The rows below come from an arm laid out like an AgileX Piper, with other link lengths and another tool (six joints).
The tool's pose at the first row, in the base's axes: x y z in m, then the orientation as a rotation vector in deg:
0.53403 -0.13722 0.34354 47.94 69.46 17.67
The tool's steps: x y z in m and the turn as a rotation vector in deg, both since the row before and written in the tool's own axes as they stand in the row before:
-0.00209 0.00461 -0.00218 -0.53 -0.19 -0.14
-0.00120 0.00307 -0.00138 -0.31 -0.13 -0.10
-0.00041 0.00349 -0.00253 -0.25 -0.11 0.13
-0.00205 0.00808 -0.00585 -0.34 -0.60 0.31
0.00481 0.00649 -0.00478 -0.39 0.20 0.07
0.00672 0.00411 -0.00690 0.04 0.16 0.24
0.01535 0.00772 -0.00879 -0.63 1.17 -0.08
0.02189 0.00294 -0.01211 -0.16 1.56 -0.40
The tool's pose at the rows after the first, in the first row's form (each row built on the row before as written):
0.53229 -0.13455 0.34804 47.41 69.21 17.78
0.53124 -0.13267 0.35089 47.09 69.05 17.82
0.52949 -0.12955 0.35333 46.96 68.84 18.02
0.52501 -0.12302 0.35974 46.90 68.08 18.20
0.52369 -0.11375 0.36036 46.59 68.15 18.57
0.52063 -0.10410 0.35767 46.76 68.22 18.81
0.51965 -0.08588 0.35139 46.07 69.18 19.62
0.51661 -0.06562 0.33674 45.54 70.74 20.07

